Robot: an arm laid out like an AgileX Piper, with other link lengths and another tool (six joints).
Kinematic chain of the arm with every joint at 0, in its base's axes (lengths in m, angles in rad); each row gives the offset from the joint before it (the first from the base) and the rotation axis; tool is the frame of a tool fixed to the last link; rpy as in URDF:
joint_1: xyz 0 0 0.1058 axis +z
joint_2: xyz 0 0 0 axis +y
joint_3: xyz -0.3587 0 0.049 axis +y
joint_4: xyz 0.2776 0 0.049 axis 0.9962 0 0.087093
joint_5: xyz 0 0 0 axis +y
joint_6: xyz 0.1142 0 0.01 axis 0.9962 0 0.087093
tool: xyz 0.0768 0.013 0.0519 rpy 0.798 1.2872 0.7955
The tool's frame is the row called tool.
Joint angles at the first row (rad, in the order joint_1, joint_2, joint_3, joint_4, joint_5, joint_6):
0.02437, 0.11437, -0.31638, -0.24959, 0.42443, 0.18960
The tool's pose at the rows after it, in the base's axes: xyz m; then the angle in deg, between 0 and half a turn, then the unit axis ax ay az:
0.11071 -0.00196 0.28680 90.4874 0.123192 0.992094 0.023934
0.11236 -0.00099 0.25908 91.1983 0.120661 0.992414 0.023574
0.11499 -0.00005 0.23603 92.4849 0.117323 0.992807 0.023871
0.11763 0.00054 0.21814 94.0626 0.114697 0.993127 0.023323
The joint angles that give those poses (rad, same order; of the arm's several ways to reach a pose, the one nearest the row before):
0.00885, 0.05203, -0.21193, -0.24990, 0.37669, 0.19014
0.00402, 0.01372, -0.13065, -0.25027, 0.34544, 0.19094
0.00328, -0.00539, -0.06856, -0.25024, 0.32443, 0.19157
0.00328, -0.00952, -0.02491, -0.25026, 0.31223, 0.19211

